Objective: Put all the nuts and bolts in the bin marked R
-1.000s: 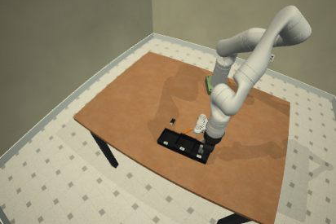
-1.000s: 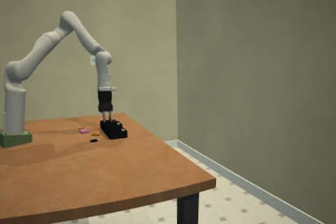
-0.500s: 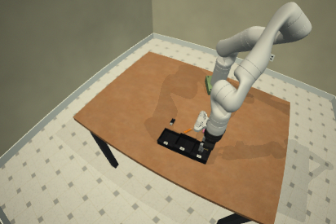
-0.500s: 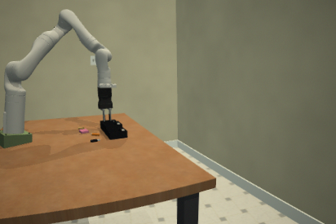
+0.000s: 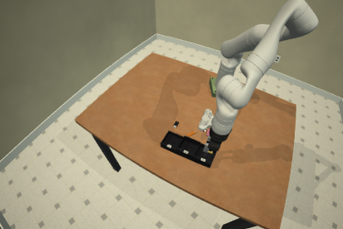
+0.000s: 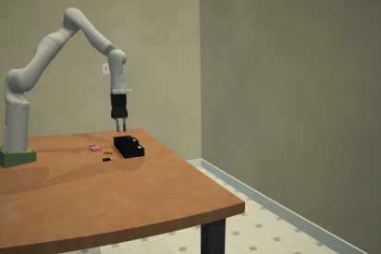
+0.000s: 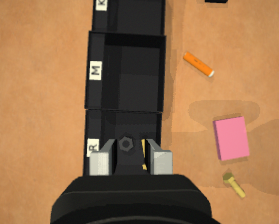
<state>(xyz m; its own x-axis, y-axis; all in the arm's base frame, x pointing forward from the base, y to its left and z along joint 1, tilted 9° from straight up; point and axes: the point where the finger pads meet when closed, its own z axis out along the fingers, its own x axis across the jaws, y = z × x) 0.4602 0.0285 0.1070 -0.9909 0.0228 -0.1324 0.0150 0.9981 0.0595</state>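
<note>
The pink eraser lies 13 cm behind my hand and 8 cm below it. From my hand the other things lie so: dark hex nut: 8 cm below, 1 cm ahead; orange marker: 10 cm to the right, 9 cm behind, 8 cm below; black bin tray: 8 cm to the right, 7 cm below.
</note>
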